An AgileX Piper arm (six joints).
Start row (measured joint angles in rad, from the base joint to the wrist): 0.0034, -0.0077, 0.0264, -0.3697, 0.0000, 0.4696
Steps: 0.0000, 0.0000, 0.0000, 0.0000, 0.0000, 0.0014; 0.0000, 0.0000, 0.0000, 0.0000, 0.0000, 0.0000; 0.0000, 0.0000, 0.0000, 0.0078, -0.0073, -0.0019; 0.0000, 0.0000, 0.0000, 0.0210, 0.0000, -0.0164; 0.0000, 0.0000, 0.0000, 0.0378, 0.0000, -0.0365; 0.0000, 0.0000, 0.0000, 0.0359, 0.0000, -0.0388; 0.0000, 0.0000, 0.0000, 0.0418, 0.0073, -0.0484; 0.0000, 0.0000, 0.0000, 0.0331, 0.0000, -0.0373; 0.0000, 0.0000, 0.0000, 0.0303, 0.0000, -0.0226; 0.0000, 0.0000, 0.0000, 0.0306, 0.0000, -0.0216
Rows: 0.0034, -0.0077, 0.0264, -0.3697, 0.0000, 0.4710; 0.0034, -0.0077, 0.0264, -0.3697, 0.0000, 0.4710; 0.0034, -0.0077, 0.0264, -0.3619, -0.0073, 0.4691; 0.0034, -0.0077, 0.0264, -0.3409, -0.0073, 0.4527; 0.0034, -0.0077, 0.0264, -0.3031, -0.0073, 0.4162; 0.0034, -0.0077, 0.0264, -0.2672, -0.0073, 0.3774; 0.0034, -0.0077, 0.0264, -0.2254, 0.0000, 0.3290; 0.0034, -0.0077, 0.0264, -0.1923, 0.0000, 0.2917; 0.0034, -0.0077, 0.0264, -0.1620, 0.0000, 0.2691; 0.0034, -0.0077, 0.0264, -0.1314, 0.0000, 0.2475
